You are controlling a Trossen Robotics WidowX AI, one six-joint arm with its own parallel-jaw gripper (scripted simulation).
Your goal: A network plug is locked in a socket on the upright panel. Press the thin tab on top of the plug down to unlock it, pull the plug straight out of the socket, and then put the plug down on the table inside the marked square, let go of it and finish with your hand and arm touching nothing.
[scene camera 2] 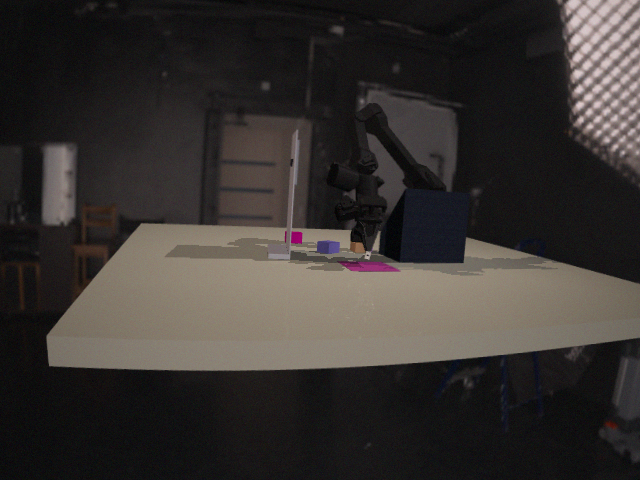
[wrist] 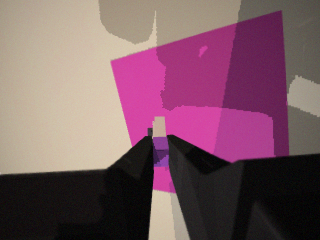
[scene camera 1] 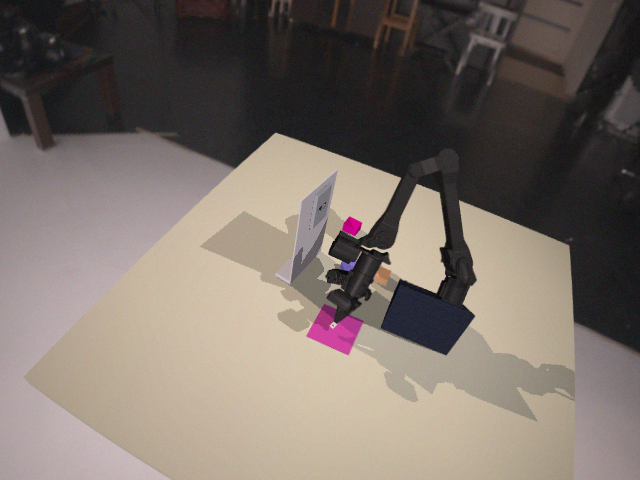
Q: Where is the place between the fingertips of my gripper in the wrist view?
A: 159, 142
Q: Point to an upright grey panel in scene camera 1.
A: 314, 208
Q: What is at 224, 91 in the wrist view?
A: A magenta marked square.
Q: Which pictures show my gripper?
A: Scene camera 2, the wrist view and scene camera 1: all of them.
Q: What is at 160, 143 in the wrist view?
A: A network plug.
